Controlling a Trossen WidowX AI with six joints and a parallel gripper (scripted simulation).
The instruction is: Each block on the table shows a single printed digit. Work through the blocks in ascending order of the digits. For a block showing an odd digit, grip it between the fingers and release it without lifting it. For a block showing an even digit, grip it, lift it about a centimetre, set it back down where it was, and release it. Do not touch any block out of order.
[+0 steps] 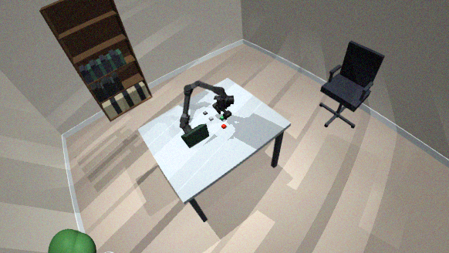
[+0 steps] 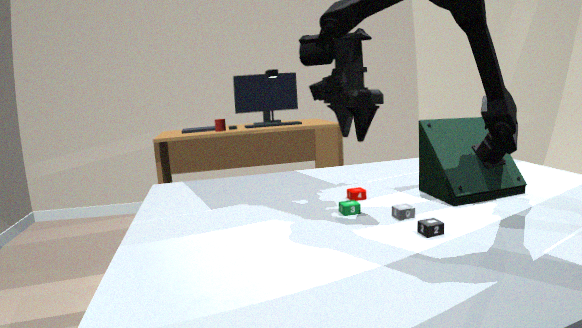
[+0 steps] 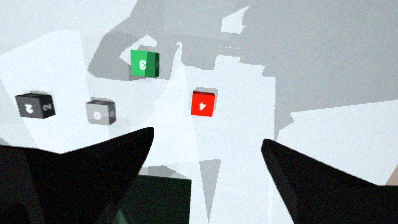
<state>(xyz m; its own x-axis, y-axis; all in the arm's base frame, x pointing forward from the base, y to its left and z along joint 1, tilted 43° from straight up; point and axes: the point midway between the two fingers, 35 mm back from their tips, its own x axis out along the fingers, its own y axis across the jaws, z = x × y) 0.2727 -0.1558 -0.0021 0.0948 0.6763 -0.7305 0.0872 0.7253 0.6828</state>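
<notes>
Right now my gripper tip is 2 cm past the grey block marked 0, 16 cm to the right of it and 12 cm above it. From my gripper tip the other things lie so: black block marked 2 (1 cm behind, 25 cm to the left, 12 cm below); red block marked 4 (12 cm below); green block marked 3 (5 cm ahead, 8 cm to the left, 12 cm below).
</notes>
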